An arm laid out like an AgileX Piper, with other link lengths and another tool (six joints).
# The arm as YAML. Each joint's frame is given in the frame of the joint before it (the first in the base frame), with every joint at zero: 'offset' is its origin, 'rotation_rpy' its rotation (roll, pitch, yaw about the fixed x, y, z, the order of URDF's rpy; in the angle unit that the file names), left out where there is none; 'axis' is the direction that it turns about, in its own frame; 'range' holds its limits. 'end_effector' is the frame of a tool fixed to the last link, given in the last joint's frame.
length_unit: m
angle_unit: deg
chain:
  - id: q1
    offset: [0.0, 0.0, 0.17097]
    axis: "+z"
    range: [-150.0, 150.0]
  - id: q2
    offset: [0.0, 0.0, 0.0]
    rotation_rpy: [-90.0, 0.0, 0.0]
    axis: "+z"
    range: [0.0, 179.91]
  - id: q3
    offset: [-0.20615, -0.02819, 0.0]
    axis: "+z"
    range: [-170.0, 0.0]
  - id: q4
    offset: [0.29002, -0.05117, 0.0]
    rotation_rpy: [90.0, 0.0, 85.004]
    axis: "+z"
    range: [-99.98, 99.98]
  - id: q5
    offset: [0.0, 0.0, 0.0]
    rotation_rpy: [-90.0, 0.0, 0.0]
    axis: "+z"
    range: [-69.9, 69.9]
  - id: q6
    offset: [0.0, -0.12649, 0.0]
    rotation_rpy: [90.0, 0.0, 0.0]
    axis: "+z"
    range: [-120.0, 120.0]
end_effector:
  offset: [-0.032, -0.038, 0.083]
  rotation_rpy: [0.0, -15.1, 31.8]
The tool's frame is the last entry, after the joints.
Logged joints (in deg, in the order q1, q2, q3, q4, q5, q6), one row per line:
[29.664 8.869 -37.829 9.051 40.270 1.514]
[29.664 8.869 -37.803 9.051 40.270 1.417]
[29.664 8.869 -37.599 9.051 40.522 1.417]
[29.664 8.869 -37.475 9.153 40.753 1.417]
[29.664 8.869 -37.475 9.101 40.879 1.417]
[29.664 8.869 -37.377 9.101 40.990 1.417]
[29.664 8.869 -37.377 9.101 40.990 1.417]
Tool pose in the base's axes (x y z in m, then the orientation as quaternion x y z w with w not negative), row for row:
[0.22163 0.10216 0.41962 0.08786 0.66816 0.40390 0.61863]
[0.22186 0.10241 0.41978 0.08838 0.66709 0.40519 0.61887]
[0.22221 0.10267 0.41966 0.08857 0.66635 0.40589 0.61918]
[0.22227 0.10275 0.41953 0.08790 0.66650 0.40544 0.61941]
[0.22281 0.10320 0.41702 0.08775 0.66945 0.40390 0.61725]
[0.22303 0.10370 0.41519 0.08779 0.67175 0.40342 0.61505]
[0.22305 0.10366 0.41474 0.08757 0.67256 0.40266 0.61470]
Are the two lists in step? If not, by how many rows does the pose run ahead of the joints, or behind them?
The pose runs 2 rows behind the joints: the pose in row i belongs to the joints in row i - 2.
